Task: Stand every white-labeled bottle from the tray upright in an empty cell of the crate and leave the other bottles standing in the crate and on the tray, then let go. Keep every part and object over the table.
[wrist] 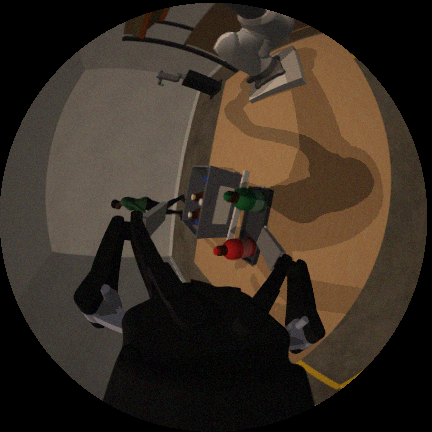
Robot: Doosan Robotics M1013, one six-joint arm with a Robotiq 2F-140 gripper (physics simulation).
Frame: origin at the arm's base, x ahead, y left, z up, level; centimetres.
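Seen in the pictures: gripper, fingertip midpoint: [213, 223]; arm's base, link origin: [268, 71].
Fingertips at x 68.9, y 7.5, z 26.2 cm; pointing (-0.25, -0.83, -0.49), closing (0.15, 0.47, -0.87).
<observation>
Offsets run from my fingertips to a thing's top centre. "spot": to the spot under its first point. Level surfaces: height alone.
The grey crate @(dy -36.6, dx -4.8, dz -11.7 cm) [212, 179] is seen from the side in the wrist view. Bottle tops show over its rim: a blue cap @(dy -30.2, dx -12.3, dz -13.0 cm) [205, 179], pale caps @(dy -40.9, dx -5.5, dz -13.0 cm) [194, 197] @(spot: dy -28.1, dx -3.1, dz -11.7 cm) [201, 202] @(dy -42.8, dx +2.6, dz -13.0 cm) [191, 215] and another blue cap @(dy -34.2, dx +4.7, dz -13.0 cm) [196, 221]. The cells and the lower bottles are hidden by the wall. The dark tray @(spot: dy -16.5, dx +1.9, dz -28.7 cm) [256, 222] is right of the crate. A green bottle @(dy -16.1, dx -5.7, dz -13.3 cm) [245, 199] with a pale green band and a red bottle @(dy -18.6, dx +11.6, dz -13.3 cm) [234, 249] with a pinkish band stand on it. My gripper [213, 223] is wide open and empty. Its right fingertip is close to the red bottle's base in the view.
The wooden table @(dz -29.3 cm) [350, 250] extends to the right. A white robot arm [245, 50] on a pale base plate [295, 75] is at the top. A person in green [134, 203] stands beyond the table at the left, behind the left finger.
</observation>
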